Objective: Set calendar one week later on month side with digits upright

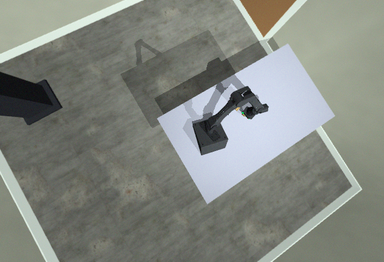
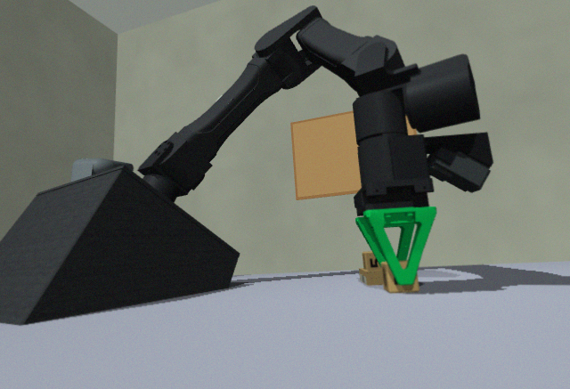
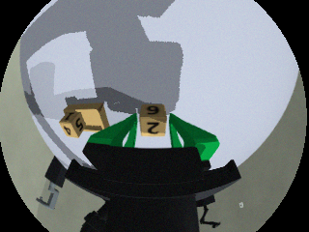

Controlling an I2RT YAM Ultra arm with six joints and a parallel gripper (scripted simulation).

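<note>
Right now the wooden cube is right at my hand. From my hand the other things lie so: wooden tray 10 cm to the left, 3 cm behind, 1 cm below.
</note>
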